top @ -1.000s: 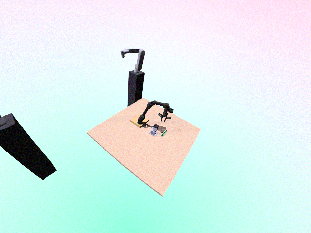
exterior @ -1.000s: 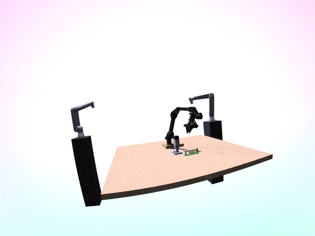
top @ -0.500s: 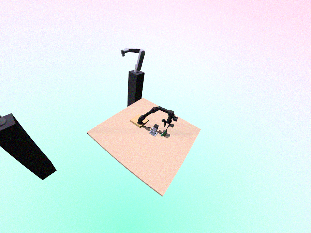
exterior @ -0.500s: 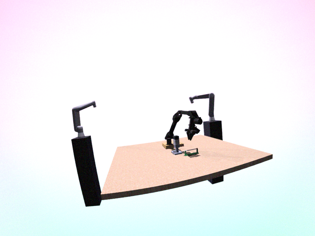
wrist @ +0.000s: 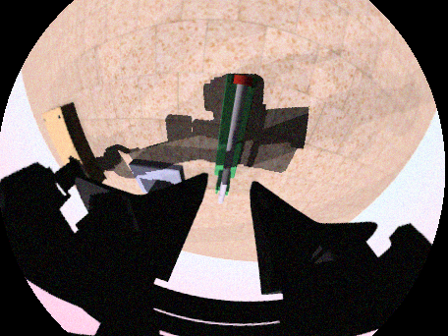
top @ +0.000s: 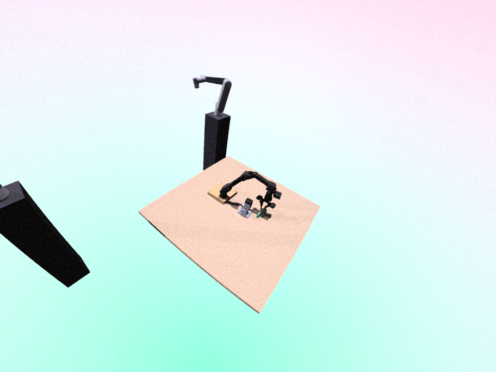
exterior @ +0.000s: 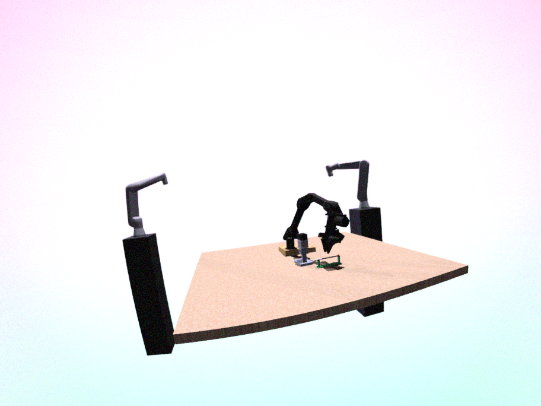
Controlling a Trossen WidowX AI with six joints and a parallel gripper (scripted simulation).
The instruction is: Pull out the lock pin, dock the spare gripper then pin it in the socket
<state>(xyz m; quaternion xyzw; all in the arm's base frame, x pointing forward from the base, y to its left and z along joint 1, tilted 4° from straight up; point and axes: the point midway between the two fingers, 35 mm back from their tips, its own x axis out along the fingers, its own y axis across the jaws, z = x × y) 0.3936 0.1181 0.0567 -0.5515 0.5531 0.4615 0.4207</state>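
Right now my gripper tip is 1 cm to the right of the green cradle and 5 cm above it. From my gripper tip the other things lie so: spare gripper 11 cm behind, 10 cm to the right, 5 cm above; mount 12 cm behind, 10 cm to the right, 2 cm below.
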